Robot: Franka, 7 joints.
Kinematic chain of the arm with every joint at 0, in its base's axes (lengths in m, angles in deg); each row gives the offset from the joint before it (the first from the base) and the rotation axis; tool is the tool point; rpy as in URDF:
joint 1: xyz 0 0 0.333 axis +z
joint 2: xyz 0 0 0 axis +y
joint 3: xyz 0 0 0.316 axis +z
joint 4: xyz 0.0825 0 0 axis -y
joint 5: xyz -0.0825 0 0.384 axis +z
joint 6: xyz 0 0 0 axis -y
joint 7: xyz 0.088 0 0 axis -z
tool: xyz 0 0 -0.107 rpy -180 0 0
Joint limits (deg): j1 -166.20..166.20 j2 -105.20..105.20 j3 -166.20..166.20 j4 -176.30..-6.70 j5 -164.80..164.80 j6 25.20..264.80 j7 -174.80..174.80
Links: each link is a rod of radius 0.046 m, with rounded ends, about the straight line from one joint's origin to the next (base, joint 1, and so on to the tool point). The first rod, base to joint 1, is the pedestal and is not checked.
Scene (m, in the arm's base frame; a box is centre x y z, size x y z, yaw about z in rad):
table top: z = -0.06
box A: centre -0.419 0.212 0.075 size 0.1 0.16 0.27 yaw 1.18
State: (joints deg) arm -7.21 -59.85 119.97 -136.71 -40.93 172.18 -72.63
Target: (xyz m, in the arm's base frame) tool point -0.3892 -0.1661 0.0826
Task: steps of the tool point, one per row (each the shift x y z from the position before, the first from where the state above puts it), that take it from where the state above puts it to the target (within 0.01 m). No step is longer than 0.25 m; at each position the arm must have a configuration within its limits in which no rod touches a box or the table.
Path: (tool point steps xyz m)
1: -0.1935 -0.0130 0.0473
2: -0.1646 -0.0562 0.1285
3: -0.0941 -0.0909 0.1922
4: -0.0166 -0.1819 -0.1520
5: 0.0735 -0.1661 -0.1297
6: 0.1419 -0.1111 -0.0961

